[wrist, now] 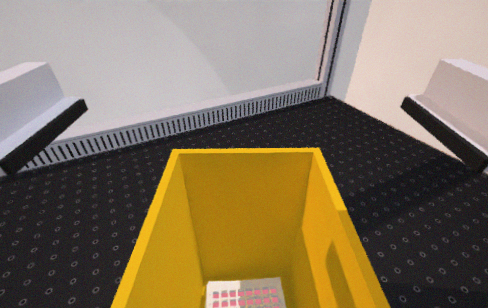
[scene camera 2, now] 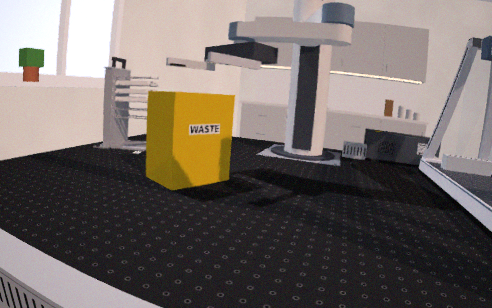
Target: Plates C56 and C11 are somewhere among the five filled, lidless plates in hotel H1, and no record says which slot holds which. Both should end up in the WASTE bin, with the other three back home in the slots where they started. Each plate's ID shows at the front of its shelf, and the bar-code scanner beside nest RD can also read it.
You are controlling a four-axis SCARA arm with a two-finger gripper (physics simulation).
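Places are measured from the arm's base along level axes (x ahead, y left, z up), in metres.
Pixels of known places: gripper, between the fingertips: (wrist: 243, 85) (scene camera 2: 186, 59); arm's base, origin of its link: (scene camera 2: 302, 156).
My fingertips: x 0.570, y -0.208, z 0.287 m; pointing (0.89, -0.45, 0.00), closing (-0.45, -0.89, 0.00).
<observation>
For each thing: its middle in the pictures, then the offset to it from my fingertips. "pt": a spot on its surface instead.
- yellow WASTE bin, middle of its body: (scene camera 2: 188, 136) dx -0.021, dy +0.008, dz -0.175 m
- white plate, a spot on its surface: (wrist: 223, 287) pt dx +0.033, dy +0.010, dz -0.239 m
- Hotel H1, middle of its body: (scene camera 2: 126, 102) dx -0.249, dy -0.381, dz -0.116 m
- small slotted grey block, a spot on its surface: (scene camera 2: 354, 150) pt dx -0.614, dy +0.411, dz -0.242 m
- dark box, a spot on its surface: (scene camera 2: 395, 146) pt dx -0.604, dy +0.573, dz -0.203 m
The yellow WASTE bin (scene camera 2: 200, 152) (wrist: 250, 200) stands upright on the dark deck. A white plate (wrist: 223, 287) with pink-filled wells lies inside at the bin's bottom in the wrist view, cut off by the view's lower edge; its ID does not show. My gripper (scene camera 2: 189, 61) (wrist: 243, 85) is open and empty, its fingers spread wide above the bin. Hotel H1 (scene camera 2: 110, 112) stands behind the bin at the left. Pale plates show on its upper shelves, partly hidden by the bin, with their IDs unreadable. Nest RD and the scanner cannot be made out.
The arm's column (scene camera 2: 306, 100) stands behind the bin to the right. A small slotted grey block (scene camera 2: 354, 150) and a dark box (scene camera 2: 395, 146) stand right of the column. A grey sloping frame (scene camera 2: 457, 92) rises at the right edge. The deck has a slotted border (wrist: 200, 119) beyond the bin.
</observation>
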